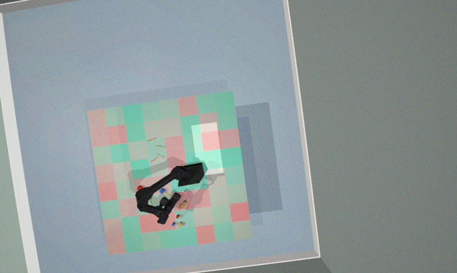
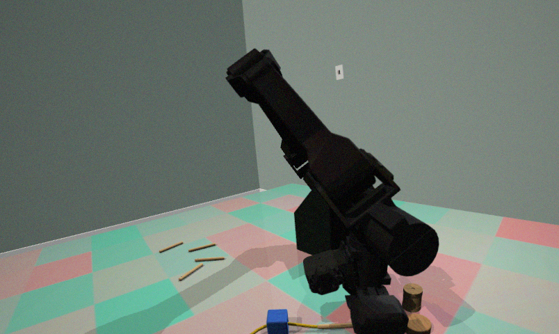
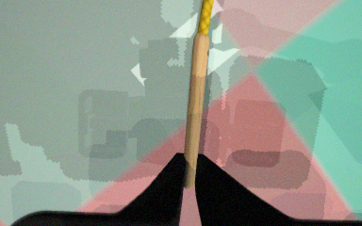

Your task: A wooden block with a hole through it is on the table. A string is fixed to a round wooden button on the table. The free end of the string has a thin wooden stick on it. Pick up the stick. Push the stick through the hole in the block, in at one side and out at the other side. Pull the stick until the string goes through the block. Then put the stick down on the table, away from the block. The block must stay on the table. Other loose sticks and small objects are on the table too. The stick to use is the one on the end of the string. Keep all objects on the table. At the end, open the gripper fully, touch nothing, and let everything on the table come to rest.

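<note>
My gripper tip is 3 cm short of the thin wooden stick, 3 cm to the left of it and 1 cm below it. The rest, counted from my gripper tip: blue block (10 cm ahead, 8 cm to the right, 2 cm above); wooden cylinder (10 cm behind, 3 cm to the left, 2 cm above); red object (3 cm behind, 15 cm to the left, 1 cm above).
</note>
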